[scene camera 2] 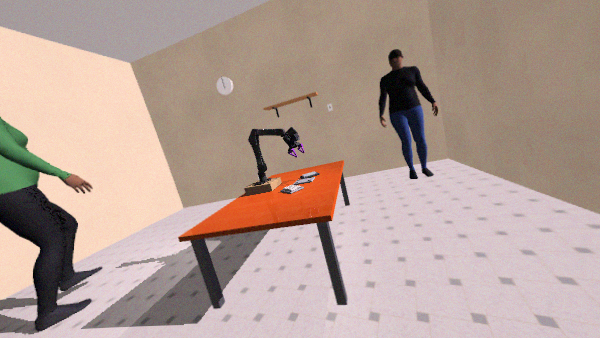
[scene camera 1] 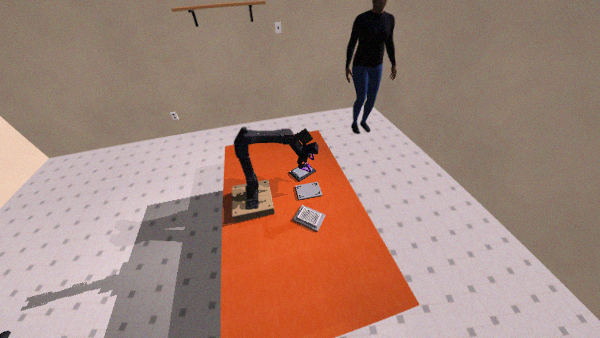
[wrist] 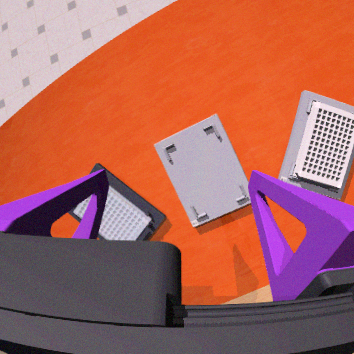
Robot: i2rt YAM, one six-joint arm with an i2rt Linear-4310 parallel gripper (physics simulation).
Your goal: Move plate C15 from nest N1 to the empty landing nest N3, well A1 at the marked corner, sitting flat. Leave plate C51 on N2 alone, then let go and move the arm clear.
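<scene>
My gripper (scene camera 1: 308, 163) (scene camera 2: 298, 153) (wrist: 178, 177) is open and empty, its purple fingers spread high above the table. In the wrist view the empty light-grey nest (scene camera 1: 308, 191) (scene camera 2: 304, 181) (wrist: 205, 170), with four corner brackets, shows between and beyond the fingertips. A pale plate (scene camera 1: 300, 172) (wrist: 120, 215) sits in a dark nest (wrist: 125, 187), partly hidden by the left finger. A white plate with dark wells (scene camera 1: 310, 215) (wrist: 330, 145) sits in another light-grey nest (wrist: 298, 135), cut off at the right edge. Labels and the marked corner are too small to read.
The nests stand in a row on the orange table (scene camera 1: 300, 280) (scene camera 2: 260, 215) (wrist: 125, 125). The arm's wooden base block (scene camera 1: 240, 209) (scene camera 2: 260, 187) is beside them. A person in black (scene camera 1: 372, 40) (scene camera 2: 402, 90) stands beyond the table; one in green (scene camera 2: 20, 165) is at the left.
</scene>
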